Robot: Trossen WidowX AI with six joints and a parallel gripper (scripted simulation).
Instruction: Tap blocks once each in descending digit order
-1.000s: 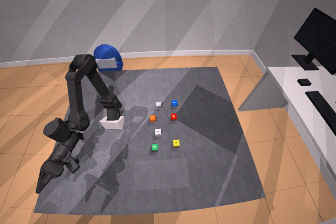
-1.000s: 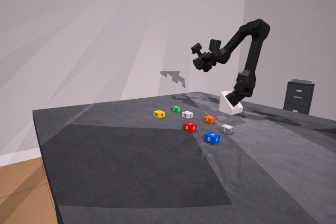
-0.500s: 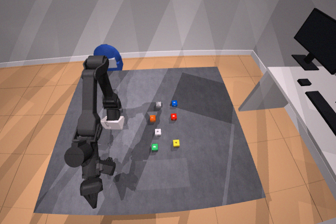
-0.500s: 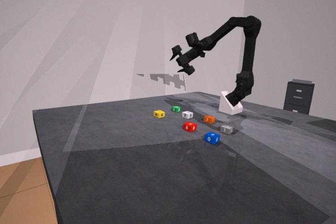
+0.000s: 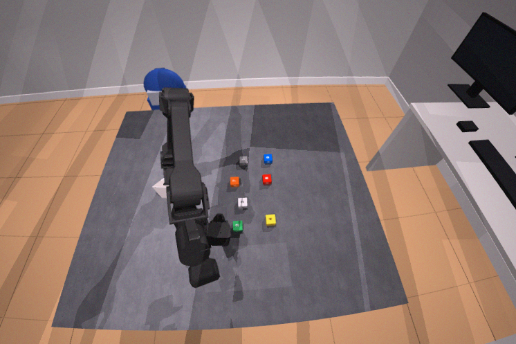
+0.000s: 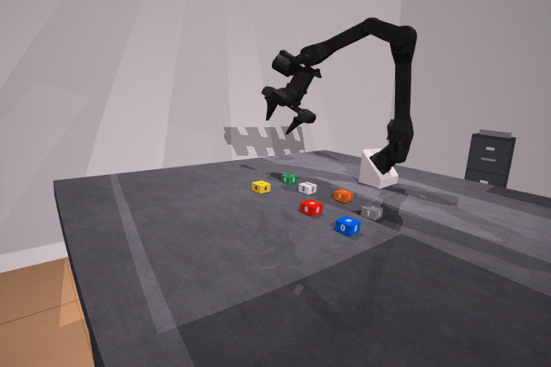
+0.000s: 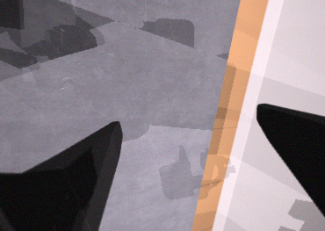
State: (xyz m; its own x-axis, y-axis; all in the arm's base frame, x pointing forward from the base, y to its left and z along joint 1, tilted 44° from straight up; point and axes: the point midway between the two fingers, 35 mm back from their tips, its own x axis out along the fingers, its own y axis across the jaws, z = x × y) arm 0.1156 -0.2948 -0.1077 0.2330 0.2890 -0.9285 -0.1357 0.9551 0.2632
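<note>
My gripper tip is 300 mm to the right of the red block 8, 210 mm short of it and 130 mm above it. Also, from my gripper tip: yellow block 4: 200 mm ahead, 140 mm to the left, 130 mm below; then green block 3: 130 mm to the left, 130 mm below, 80 mm ahead; then white block 2: 210 mm to the left, 130 mm below, 110 mm ahead.
</note>
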